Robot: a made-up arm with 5 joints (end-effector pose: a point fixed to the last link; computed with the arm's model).
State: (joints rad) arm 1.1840 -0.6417 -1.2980 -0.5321 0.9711
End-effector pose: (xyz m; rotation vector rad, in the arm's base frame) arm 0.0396 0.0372 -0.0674 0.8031 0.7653 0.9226
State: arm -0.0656 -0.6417 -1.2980 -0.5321 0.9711
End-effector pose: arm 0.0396 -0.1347 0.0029 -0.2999 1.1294 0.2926
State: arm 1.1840 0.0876 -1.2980 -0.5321 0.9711
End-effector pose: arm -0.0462 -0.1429 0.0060 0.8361 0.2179 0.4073
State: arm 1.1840 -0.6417 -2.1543 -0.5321 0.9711
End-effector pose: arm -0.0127 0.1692 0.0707 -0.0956 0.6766 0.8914
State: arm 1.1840 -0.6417 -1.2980 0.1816 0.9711
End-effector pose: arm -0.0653 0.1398 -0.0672 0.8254 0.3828 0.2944
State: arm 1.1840 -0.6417 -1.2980 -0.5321 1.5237
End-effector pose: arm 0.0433 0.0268 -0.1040 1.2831 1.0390 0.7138
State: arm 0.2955 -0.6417 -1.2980 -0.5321 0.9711
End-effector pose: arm 0.0396 -0.0963 -0.0393 0.0195 1.0539 0.4885
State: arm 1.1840 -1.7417 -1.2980 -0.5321 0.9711
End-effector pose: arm -0.1094 0.2906 -0.1706 0.5835 1.6052 1.6729
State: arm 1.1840 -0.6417 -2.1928 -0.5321 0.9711
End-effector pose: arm -0.0171 0.1767 0.0738 -0.1356 0.6706 0.8873
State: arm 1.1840 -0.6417 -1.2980 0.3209 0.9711
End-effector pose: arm -0.0761 0.1668 -0.0700 0.8212 0.3068 0.1729
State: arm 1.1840 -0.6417 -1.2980 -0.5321 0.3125
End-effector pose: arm 0.0126 0.0567 -0.0367 0.2229 0.4137 1.0884
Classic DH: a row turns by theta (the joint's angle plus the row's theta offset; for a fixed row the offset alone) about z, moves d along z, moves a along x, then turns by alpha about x. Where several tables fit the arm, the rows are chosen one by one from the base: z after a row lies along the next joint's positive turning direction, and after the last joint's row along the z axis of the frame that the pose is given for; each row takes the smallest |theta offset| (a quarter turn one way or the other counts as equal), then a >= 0, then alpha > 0; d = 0 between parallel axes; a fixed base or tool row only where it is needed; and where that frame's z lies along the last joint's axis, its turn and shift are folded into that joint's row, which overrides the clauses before.
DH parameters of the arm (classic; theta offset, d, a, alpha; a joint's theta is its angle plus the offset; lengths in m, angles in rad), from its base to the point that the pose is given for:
base (fixed): 1.5708 0.087 0 1.5708
joint 1: -1.5708 -0.258 0.108 1.5708
joint 2: 0 0.136 0.048 -1.5708
joint 3: -1.5708 0.409 0.119 -1.5708
joint 4: 0 -0.034 -0.057 1.5708
joint 5: 0 -0.21 0.003 1.5708
tool (fixed): 1.5708 0.07 0 0

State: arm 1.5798 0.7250 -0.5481 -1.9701 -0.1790
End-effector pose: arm -0.0802 -0.3355 -0.2869 0.1059 -1.1579 1.0220
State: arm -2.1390 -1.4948 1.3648 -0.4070 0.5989
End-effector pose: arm -0.4553 -0.1400 0.4881 -0.0982 -0.4500 -1.0012
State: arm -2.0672 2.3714 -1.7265 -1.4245 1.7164
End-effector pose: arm -0.7283 0.0021 0.1592 -1.7029 -0.6436 0.8920
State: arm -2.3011 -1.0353 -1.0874 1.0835 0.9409
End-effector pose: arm -0.1625 -0.2790 0.3918 -2.6377 -0.4719 -0.3395
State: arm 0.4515 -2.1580 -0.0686 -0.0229 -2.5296
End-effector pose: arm -0.4235 -0.0432 -0.1942 -1.1245 0.0964 2.4193
